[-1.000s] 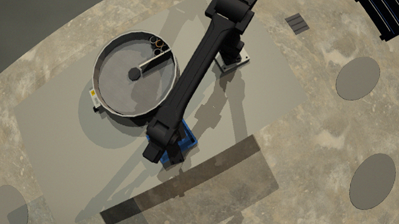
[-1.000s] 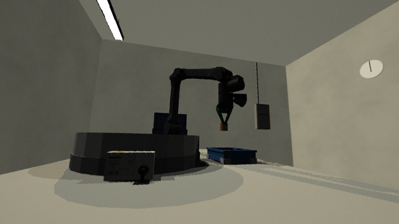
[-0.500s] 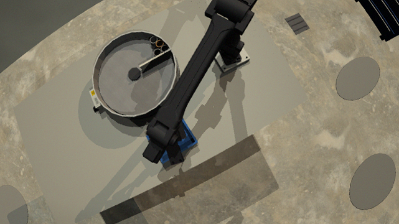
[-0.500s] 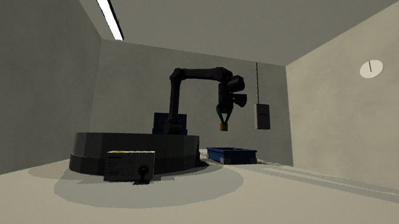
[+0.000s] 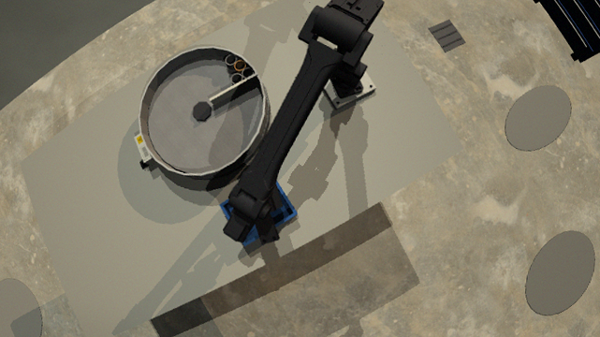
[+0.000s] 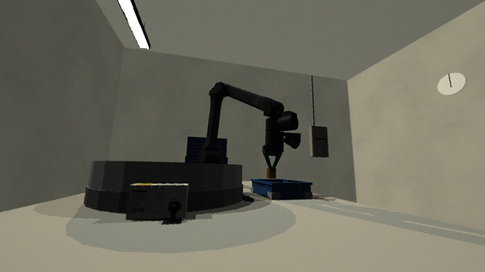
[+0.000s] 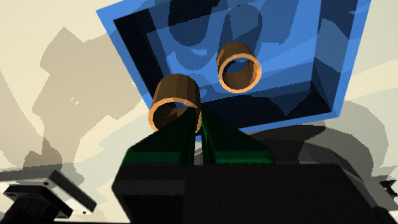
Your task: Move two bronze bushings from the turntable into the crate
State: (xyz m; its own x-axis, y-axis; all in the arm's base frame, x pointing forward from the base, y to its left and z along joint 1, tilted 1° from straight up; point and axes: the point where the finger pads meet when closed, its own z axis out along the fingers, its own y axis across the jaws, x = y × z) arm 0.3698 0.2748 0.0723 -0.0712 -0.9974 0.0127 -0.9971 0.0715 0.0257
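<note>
Right now my hand is 70 mm above the blue crate, 40 mm short of it and 10 mm to the right of it. Round my hand: turntable 340 mm to the right, 100 mm ahead, 40 mm below.
</note>
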